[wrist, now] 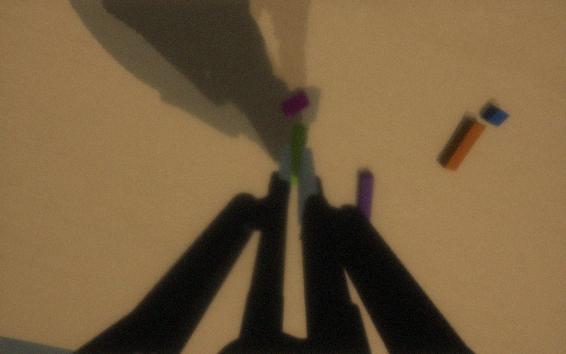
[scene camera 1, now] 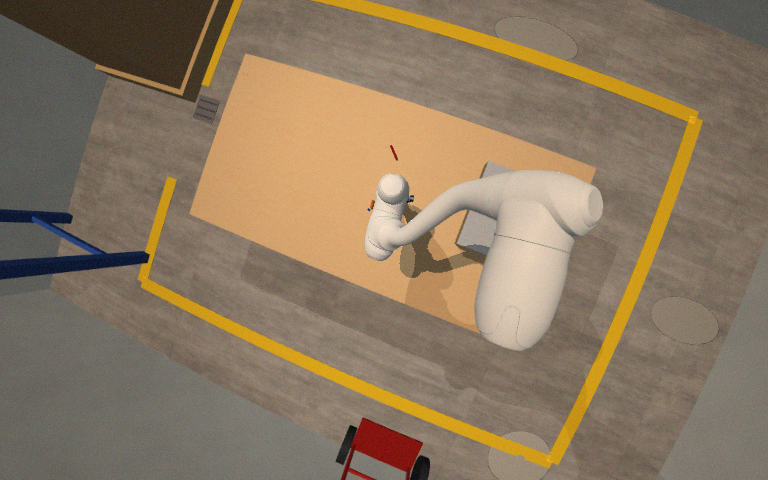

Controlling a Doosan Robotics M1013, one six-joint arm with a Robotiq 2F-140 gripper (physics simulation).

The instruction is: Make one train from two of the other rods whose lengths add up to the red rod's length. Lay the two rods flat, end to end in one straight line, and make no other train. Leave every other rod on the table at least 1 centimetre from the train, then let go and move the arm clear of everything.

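Frame: origin at the arm's base, x ahead, y left, z up, level; centimetres.
Where they show: gripper, fingertip midpoint: (wrist: 294, 161).
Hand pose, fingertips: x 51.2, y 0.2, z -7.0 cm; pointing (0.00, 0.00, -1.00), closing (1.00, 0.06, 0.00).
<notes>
Things, the pixels of their centre, and the offset from my fingertips. Level surfaces: height alone.
- green rod at the middle of its body: (wrist: 295, 155) dz +0.2, dx +0.0, dy +0.6 cm
- short magenta rod at the middle of its body: (wrist: 295, 104) dz -0.6, dx -0.8, dy +4.5 cm
- purple rod at the middle of its body: (wrist: 364, 202) dz -0.6, dx +7.4, dy -3.3 cm
- orange rod at the middle of its body: (wrist: 460, 145) (scene camera 1: 372, 204) dz -0.6, dx +13.1, dy +3.7 cm
- short blue rod at the middle of its body: (wrist: 494, 116) (scene camera 1: 368, 209) dz -0.6, dx +14.2, dy +6.4 cm
- red rod at the middle of its body: (scene camera 1: 393, 152) dz -0.6, dx +7.6, dy -21.7 cm
- tan table at its surface level: dz -1.1 cm
My gripper (wrist: 294, 161) points down with its fingers shut on a green rod (wrist: 298, 145), whose far part sticks out past the fingertips. A short magenta rod (wrist: 295, 103) shows just beyond the green rod's far end, turned across its line; I cannot tell whether they touch. A purple rod (wrist: 366, 194) lies right of the fingers, partly covered by the gripper. An orange rod (scene camera 1: 370, 204) (wrist: 462, 146) lies farther right, with a short blue rod (scene camera 1: 368, 209) (wrist: 495, 115) near its end. The red rod (scene camera 1: 394, 152) lies apart, above the arm's wrist in the scene view. The arm hides most of the gripper there.
The white arm (scene camera 1: 441, 209) reaches over the tan table (scene camera 1: 294, 152) from its grey base plate (scene camera 1: 475, 229). Its shadow falls over the table beside the magenta rod. A red cart (scene camera 1: 387, 438) and a dark box (scene camera 1: 141, 33) stand beyond the table's edges.
</notes>
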